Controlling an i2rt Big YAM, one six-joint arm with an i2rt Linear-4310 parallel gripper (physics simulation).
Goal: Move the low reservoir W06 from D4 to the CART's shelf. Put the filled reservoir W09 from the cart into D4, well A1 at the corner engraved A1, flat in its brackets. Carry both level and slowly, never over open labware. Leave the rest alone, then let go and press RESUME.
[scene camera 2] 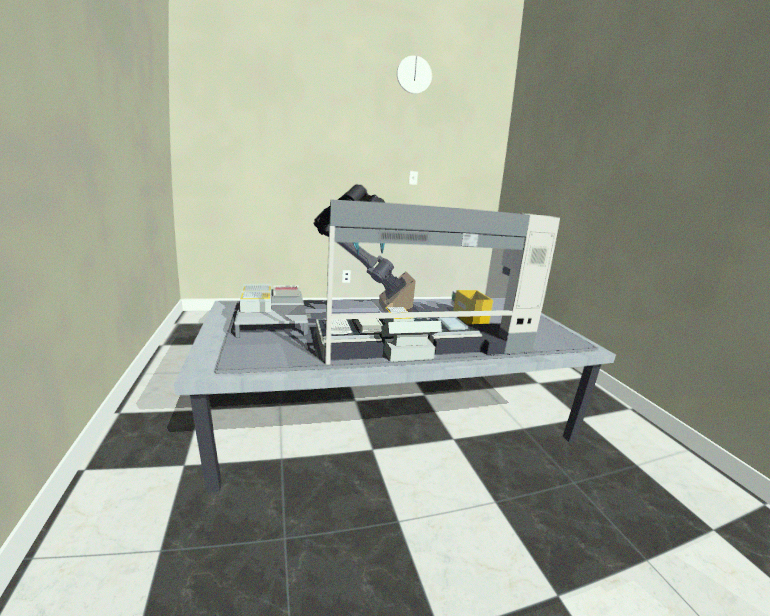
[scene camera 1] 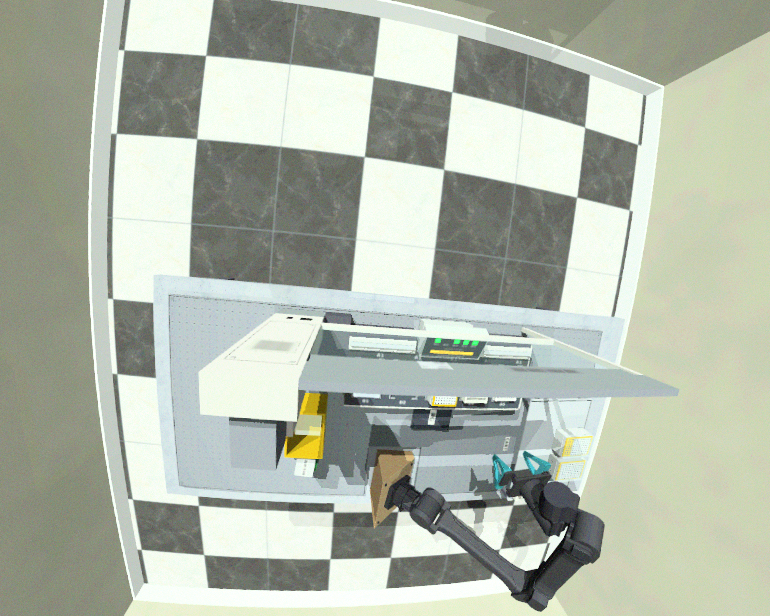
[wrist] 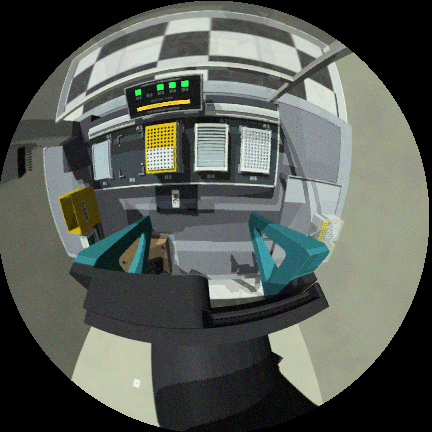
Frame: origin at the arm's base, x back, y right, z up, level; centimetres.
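Where they show: gripper, between the fingertips: point(scene camera 2: 370, 254) point(scene camera 1: 508, 453) point(wrist: 199, 219); arm's base, origin of its link: point(scene camera 1: 396, 490) point(wrist: 147, 268).
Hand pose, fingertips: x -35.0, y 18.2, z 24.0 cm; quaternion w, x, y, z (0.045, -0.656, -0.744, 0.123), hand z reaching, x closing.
Things, the pixels of their centre, and the offset from my fingertips.
- low reservoir W06, middle of its body: point(wrist: 210, 146) point(scene camera 2: 368, 323) dx -8.8, dy -0.3, dz -26.3 cm
- cart, middle of its body: point(wrist: 302, 232) point(scene camera 2: 272, 310) point(scene camera 1: 545, 446) dx +14.0, dy +41.6, dz -30.2 cm
- pale box with a reddish top, middle of its body: point(scene camera 2: 286, 290) dx +31.1, dy +37.3, dz -25.9 cm
- yellow waste bin, middle of its body: point(scene camera 1: 307, 424) point(wrist: 79, 208) point(scene camera 2: 472, 308) dx +16.0, dy -53.2, dz -26.7 cm
The low reservoir W06 point(wrist: 211, 150) point(scene camera 2: 367, 325), a white frame with long troughs, lies at D4 between the yellow tip rack at D3 and the white plate at D5. The cart point(scene camera 1: 565, 411) point(scene camera 2: 272, 318) point(wrist: 310, 195) stands beside the deck. A pale box with a reddish top point(scene camera 2: 286, 292) rests on it in scene camera 2; its label is unreadable, and I cannot confirm that it is W09. My gripper point(scene camera 1: 512, 456) point(scene camera 2: 370, 249) point(wrist: 199, 219) is open and empty, raised in front of the deck, near the cart. The RESUME button is not legible.
Yellow-edged tip racks point(scene camera 1: 576, 444) point(scene camera 2: 255, 295) point(wrist: 330, 230) stand on the cart. A grey hood panel point(scene camera 1: 488, 378) point(scene camera 2: 423, 215) spans above the deck. A status display point(scene camera 1: 452, 346) point(wrist: 165, 95) stands behind the deck. A yellow waste bin point(scene camera 1: 305, 447) point(scene camera 2: 473, 307) point(wrist: 80, 210) stands opposite the cart.
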